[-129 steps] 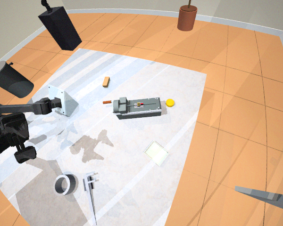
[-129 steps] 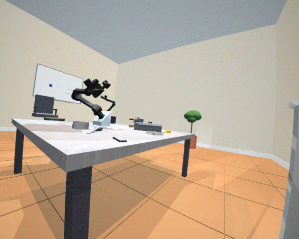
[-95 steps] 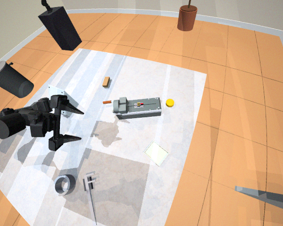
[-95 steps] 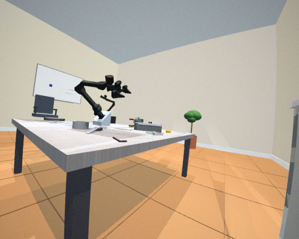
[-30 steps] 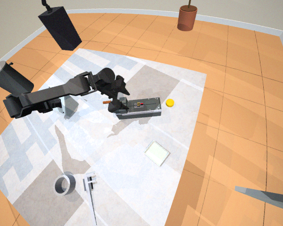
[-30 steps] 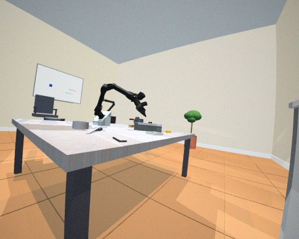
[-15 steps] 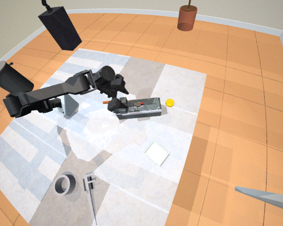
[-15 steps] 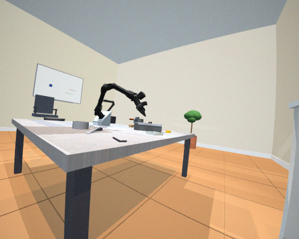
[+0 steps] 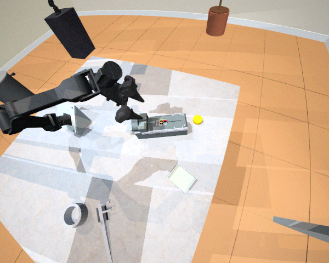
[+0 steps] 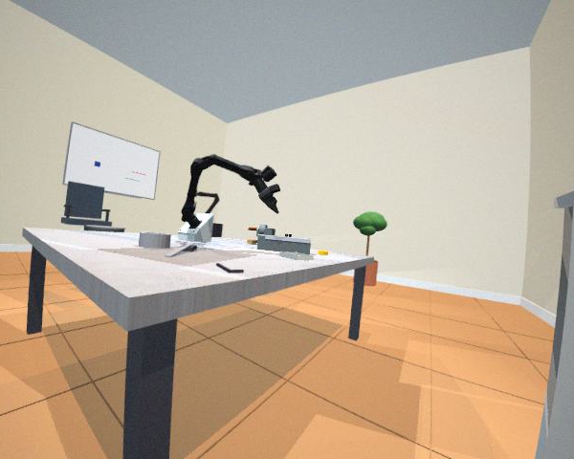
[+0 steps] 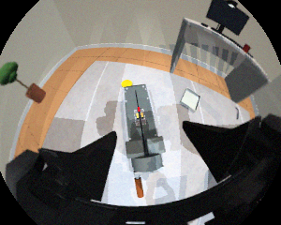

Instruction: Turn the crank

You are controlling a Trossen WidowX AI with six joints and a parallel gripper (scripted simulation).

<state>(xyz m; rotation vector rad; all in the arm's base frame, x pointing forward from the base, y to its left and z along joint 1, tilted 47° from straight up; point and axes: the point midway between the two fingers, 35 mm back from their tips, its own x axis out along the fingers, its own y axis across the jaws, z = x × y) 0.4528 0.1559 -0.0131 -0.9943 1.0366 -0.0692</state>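
Now: the orange-brown crank handle 12 cm behind my gripper tip, 2 cm to the right of it and 10 cm below it. Round my gripper tip: pale square tile 23 cm ahead, 18 cm to the right, 19 cm below; red pointer 7 cm ahead, 4 cm to the left, 11 cm below; yellow disc 22 cm ahead, 14 cm to the left, 19 cm below.
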